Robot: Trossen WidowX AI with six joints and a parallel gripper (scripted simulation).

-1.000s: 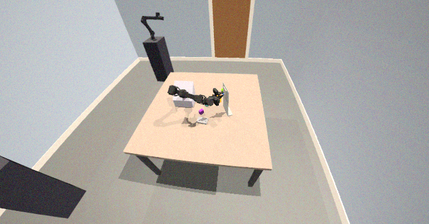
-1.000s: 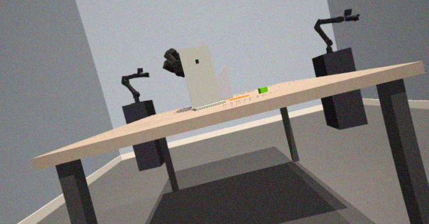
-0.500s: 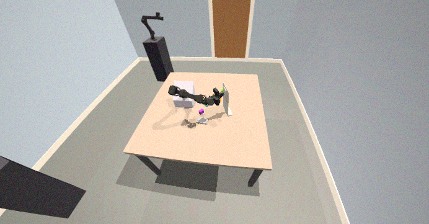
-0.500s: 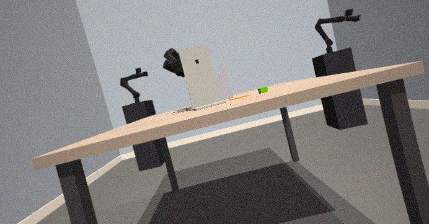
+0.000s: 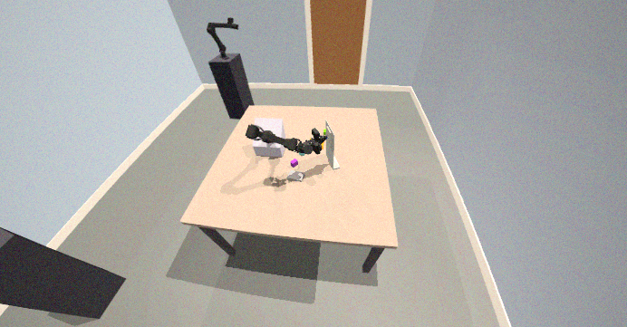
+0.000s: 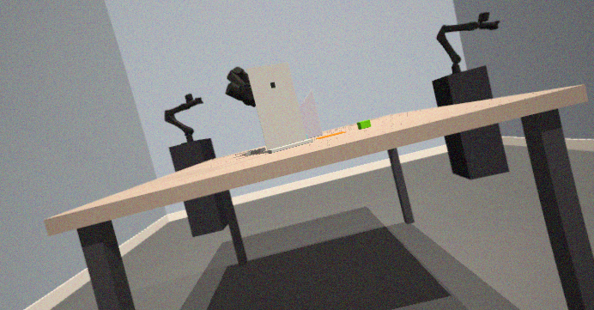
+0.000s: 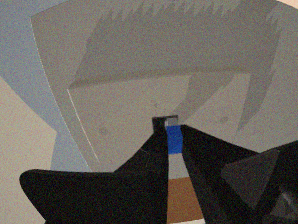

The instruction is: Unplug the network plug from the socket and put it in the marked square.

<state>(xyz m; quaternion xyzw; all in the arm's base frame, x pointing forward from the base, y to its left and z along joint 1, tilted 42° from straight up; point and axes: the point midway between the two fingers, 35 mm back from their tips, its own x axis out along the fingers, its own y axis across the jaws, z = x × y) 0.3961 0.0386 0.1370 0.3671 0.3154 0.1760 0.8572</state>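
Now: the orange marked square 12 cm behind my gripper tip, 18 cm to the left of it and 24 cm below it. Also, from my gripper tip: cyan block: 20 cm behind, 6 cm to the left, 23 cm below; then upright white panel: 2 cm ahead, 1 cm to the left, 10 cm below; then network plug: right at my gripper tip.
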